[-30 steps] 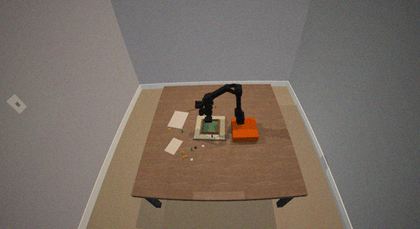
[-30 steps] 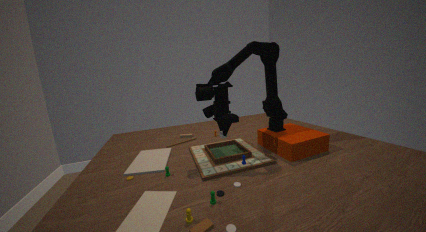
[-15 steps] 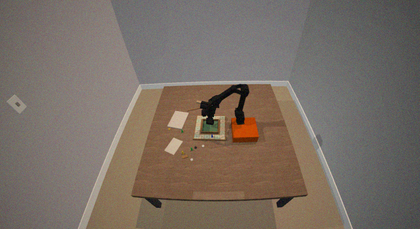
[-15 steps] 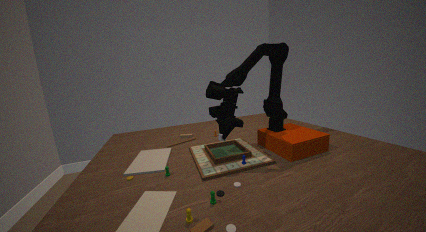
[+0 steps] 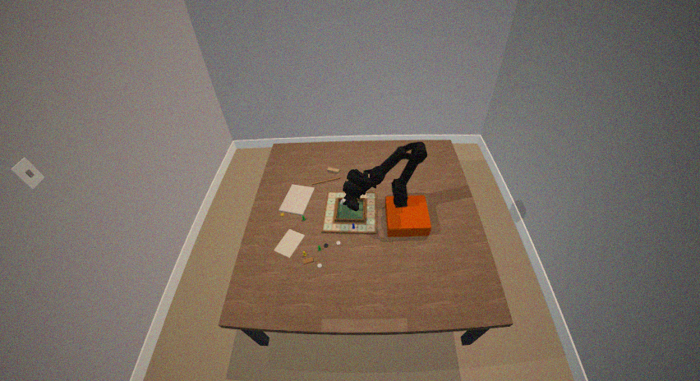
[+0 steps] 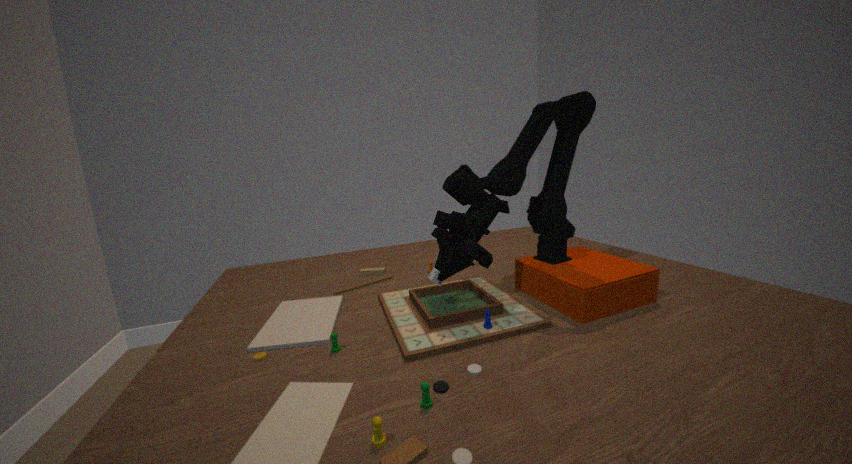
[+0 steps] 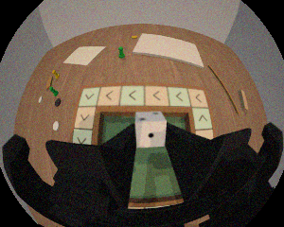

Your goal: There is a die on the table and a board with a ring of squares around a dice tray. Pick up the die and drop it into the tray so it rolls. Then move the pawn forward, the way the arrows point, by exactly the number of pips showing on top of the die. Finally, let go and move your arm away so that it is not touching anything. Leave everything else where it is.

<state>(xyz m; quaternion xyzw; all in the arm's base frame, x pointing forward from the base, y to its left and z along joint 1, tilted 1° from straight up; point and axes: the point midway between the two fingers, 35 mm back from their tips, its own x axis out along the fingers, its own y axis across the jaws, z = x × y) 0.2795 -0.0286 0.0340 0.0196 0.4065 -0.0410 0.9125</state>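
Right now the blue pawn is 120 mm to the left of my gripper tip, 50 mm below it and 40 mm behind it. Round my gripper tip: thin stick 250 mm to the right, 100 mm ahead, 80 mm below; green dice tray 70 mm below, 30 mm behind, 10 mm to the left; white die right at my gripper tip.
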